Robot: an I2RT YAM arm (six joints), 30 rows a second.
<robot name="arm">
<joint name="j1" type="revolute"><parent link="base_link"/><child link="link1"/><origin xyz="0 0 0.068"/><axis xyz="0 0 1"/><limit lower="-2.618" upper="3.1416"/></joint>
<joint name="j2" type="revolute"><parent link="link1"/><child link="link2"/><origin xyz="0.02 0.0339 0.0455" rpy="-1.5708 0 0"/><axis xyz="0 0 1"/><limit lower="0" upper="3.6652"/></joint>
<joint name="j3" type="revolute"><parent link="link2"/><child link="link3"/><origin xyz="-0.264 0 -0.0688" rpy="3.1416 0 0"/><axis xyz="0 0 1"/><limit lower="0" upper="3.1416"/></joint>
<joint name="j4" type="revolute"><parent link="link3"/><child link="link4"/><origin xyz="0.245 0.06 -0.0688"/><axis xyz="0 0 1"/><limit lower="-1.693" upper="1.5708"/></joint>
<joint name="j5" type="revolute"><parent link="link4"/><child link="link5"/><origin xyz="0.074 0.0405 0.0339" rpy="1.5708 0 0"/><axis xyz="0 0 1"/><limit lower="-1.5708" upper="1.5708"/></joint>
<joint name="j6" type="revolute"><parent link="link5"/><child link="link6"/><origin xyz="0.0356 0 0.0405" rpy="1.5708 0 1.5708"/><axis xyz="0 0 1"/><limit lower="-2.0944" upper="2.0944"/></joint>
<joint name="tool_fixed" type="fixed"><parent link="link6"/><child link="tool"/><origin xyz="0 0 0" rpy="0 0 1.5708"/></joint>
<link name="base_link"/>
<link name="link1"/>
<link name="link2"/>
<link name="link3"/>
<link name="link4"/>
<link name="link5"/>
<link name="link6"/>
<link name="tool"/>
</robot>
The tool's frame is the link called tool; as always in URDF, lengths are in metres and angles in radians.
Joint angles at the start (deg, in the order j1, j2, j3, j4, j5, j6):
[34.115, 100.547, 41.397, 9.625, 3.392, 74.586]
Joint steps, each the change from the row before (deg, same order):
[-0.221, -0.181, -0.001, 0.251, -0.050, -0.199]
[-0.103, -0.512, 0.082, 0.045, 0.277, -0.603]
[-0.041, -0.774, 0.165, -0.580, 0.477, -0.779]
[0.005, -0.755, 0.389, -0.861, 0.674, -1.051]
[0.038, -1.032, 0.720, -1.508, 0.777, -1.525]
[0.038, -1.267, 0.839, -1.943, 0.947, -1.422]
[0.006, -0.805, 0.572, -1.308, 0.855, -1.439]
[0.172, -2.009, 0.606, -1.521, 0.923, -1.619]
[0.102, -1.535, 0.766, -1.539, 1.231, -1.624]
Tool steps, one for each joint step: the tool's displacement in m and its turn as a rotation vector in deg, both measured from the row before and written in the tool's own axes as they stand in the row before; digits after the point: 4 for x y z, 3 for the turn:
[-0.0015, 0.0007, -0.0006, -0.380, -0.203, -0.006]
[-0.0015, 0.0020, -0.0020, -0.514, -0.505, -0.487]
[-0.0014, 0.0023, -0.0031, -0.197, -0.585, -0.724]
[-0.0016, 0.0030, -0.0031, -0.067, -0.725, -1.033]
[-0.0022, 0.0046, -0.0045, 0.010, -0.790, -1.531]
[-0.0028, 0.0050, -0.0057, 0.165, -0.921, -1.433]
[-0.0022, 0.0031, -0.0037, 0.251, -0.816, -1.435]
[-0.0034, 0.0062, -0.0091, -0.694, -1.174, -1.594]
[-0.0038, 0.0054, -0.0073, -0.206, -1.374, -1.579]

